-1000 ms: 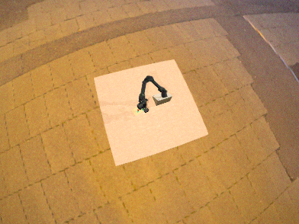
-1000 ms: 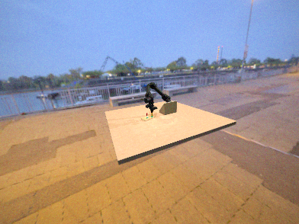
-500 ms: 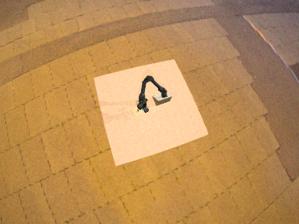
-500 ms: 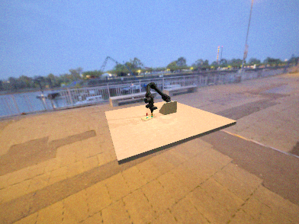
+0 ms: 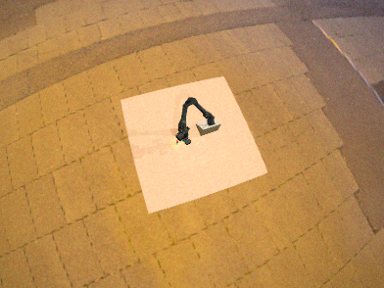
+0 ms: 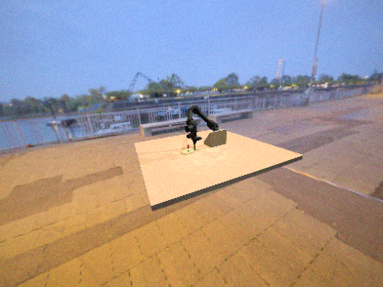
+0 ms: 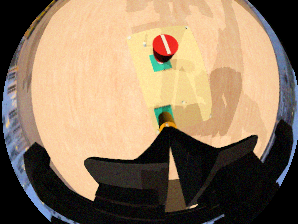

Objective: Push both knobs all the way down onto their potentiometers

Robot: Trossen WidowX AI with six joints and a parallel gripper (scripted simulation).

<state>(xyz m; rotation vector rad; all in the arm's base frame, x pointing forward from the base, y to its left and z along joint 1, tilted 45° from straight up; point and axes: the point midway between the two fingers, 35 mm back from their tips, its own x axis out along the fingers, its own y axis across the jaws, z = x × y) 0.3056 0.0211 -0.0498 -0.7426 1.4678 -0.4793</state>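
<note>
The yellow knob lies 10 mm below my gripper tip. Also, from my gripper tip: red knob: 70 mm ahead, 10 mm to the left, 10 mm above.
</note>
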